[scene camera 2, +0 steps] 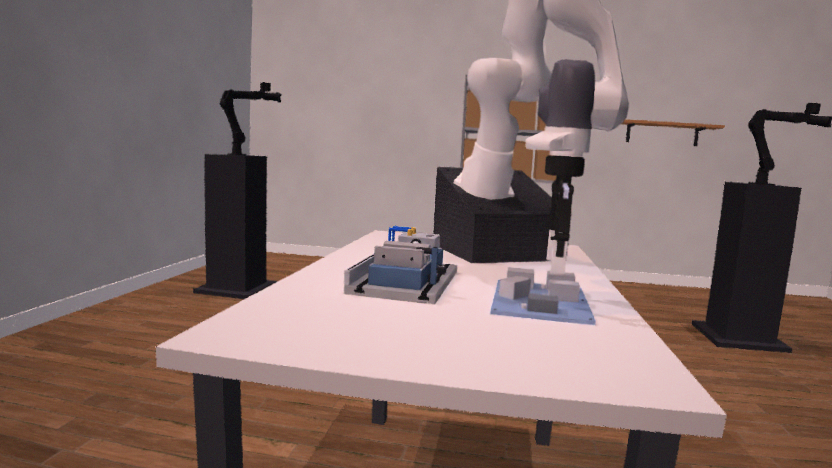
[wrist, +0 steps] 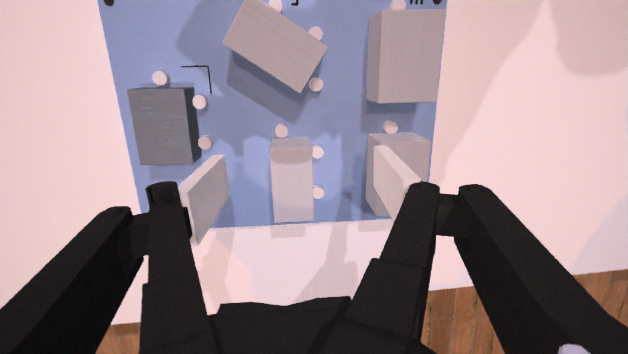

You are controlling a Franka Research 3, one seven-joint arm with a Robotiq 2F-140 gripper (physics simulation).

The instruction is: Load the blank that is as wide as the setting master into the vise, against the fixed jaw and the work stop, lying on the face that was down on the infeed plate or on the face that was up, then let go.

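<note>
The blue infeed plate (scene camera 2: 505, 310) (wrist: 145, 45) bears several grey blocks. A darker grey block (scene camera 2: 542, 304) (wrist: 164, 127), which may be the setting master, lies at its left in the wrist view. A narrow light block (wrist: 292, 185) lies at the lower middle, beside white pins. A turned block (scene camera 2: 514, 286) (wrist: 275, 45), a large block (wrist: 410, 56) and another block (wrist: 400, 142) lie on the plate too. My gripper (scene camera 2: 558, 264) (wrist: 300, 170) is open and empty above the narrow block, one finger on each side; the right finger partly hides the lower right block. The vise (scene camera 2: 398, 275) stands apart, left of the plate; its jaw gap is hidden.
The vise sits on a grey base with a raised wall (scene camera 2: 356, 273) at its left. A blue bracket with a yellow tip (scene camera 2: 401, 229) stands behind its jaws. The black robot pedestal (scene camera 2: 512, 235) is at the table's (scene camera 2: 407, 355) far end.
</note>
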